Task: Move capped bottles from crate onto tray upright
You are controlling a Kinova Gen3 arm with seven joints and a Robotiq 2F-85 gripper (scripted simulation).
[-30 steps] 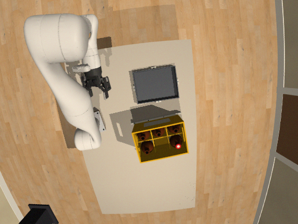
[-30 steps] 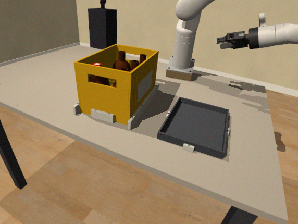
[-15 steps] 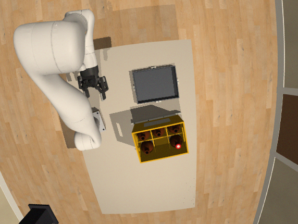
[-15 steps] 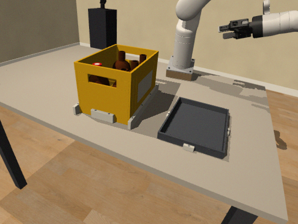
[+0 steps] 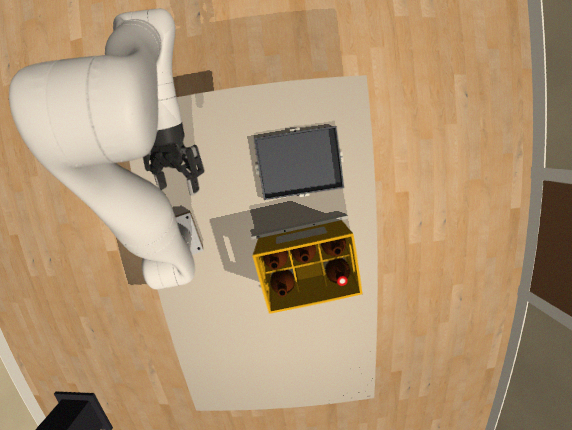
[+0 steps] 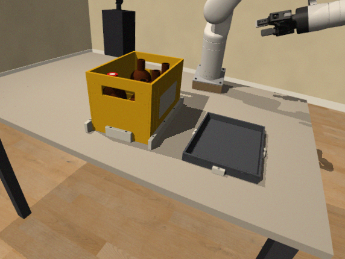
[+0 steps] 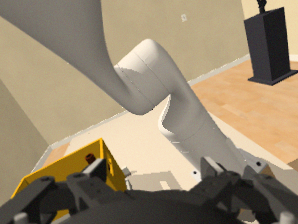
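My gripper is now 260 mm short of the yellow crate, 290 mm to the left of it and 210 mm above it. The rest, counted from my hand: dark grey tray (280 mm ahead, 280 mm below).
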